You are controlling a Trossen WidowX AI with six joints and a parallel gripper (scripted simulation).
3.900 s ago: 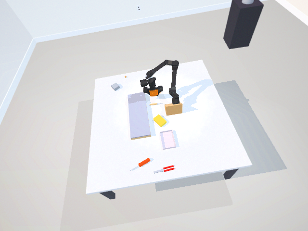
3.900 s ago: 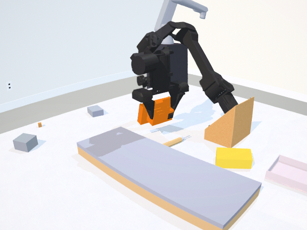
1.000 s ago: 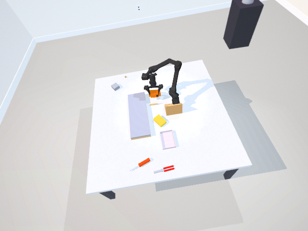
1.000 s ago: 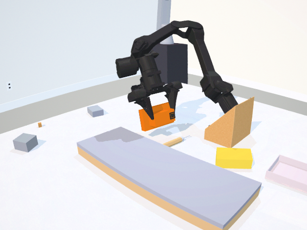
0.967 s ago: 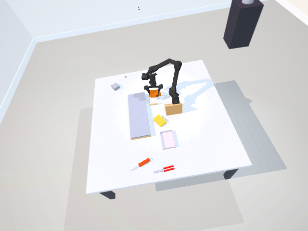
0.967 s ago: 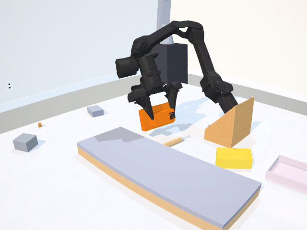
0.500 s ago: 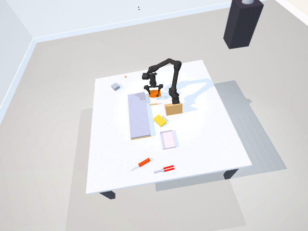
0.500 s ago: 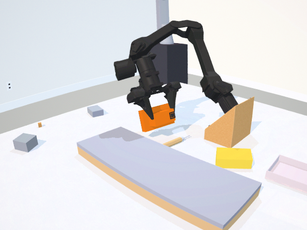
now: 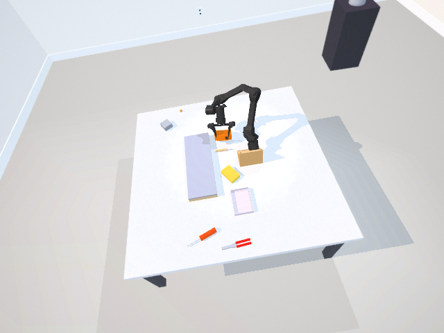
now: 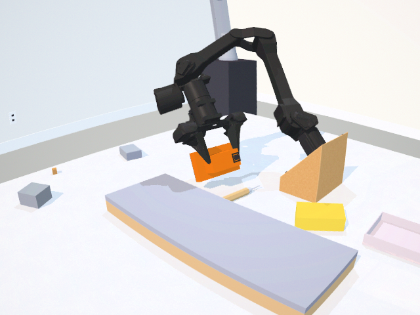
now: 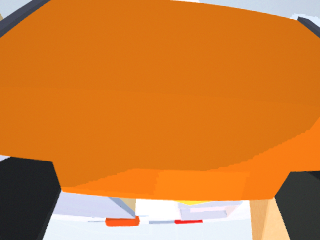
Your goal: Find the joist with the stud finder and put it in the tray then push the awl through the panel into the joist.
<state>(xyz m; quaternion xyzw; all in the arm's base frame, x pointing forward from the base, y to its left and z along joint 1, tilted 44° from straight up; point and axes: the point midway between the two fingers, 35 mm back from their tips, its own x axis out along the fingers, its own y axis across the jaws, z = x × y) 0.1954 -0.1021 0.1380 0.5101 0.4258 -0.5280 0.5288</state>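
Now: the orange stud finder 20 mm behind my gripper tip and 10 mm below it. From my gripper tip the other things lie so: yellow block 270 mm to the left, 60 mm below, 20 mm behind; then awl 70 mm below, 60 mm to the left, 10 mm behind; then pale pink tray 480 mm to the left, 70 mm behind, 60 mm below.
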